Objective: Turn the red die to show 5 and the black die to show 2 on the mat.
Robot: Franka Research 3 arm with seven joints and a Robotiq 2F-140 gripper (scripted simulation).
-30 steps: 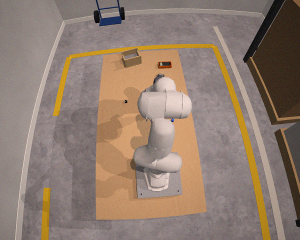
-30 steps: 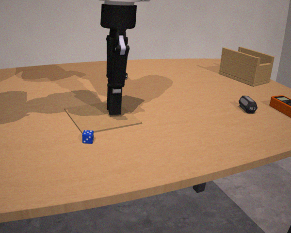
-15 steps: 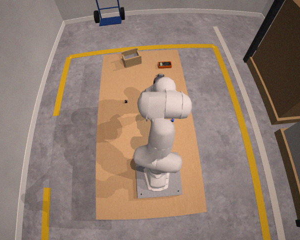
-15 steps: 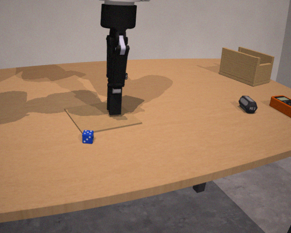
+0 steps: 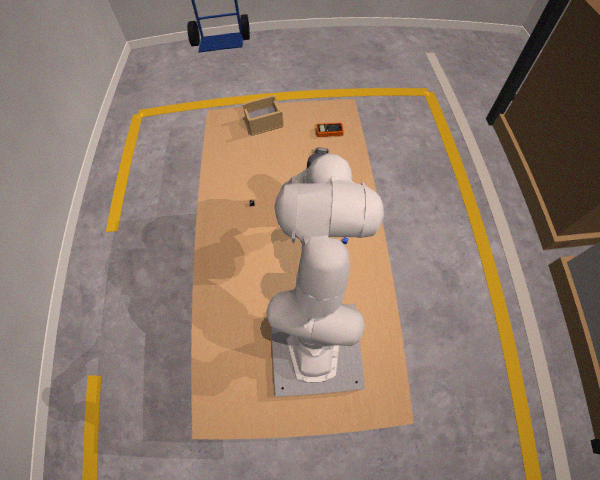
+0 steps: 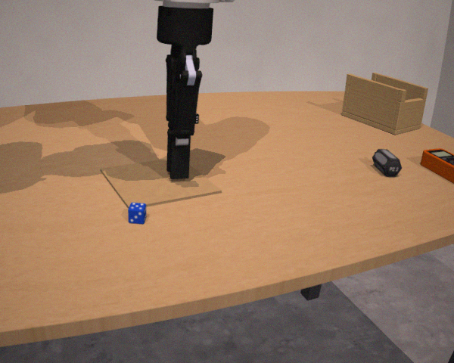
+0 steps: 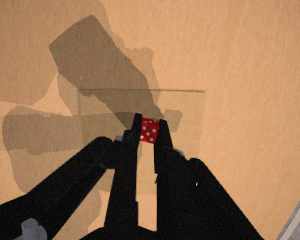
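My hand is 20 mm above the red die. The rest, counted from my hand: thin tan mat (40 mm below, 30 mm behind); then black die (270 mm to the left, 120 mm ahead, 30 mm below); then blue die (100 mm to the right, 90 mm behind, 30 mm below).
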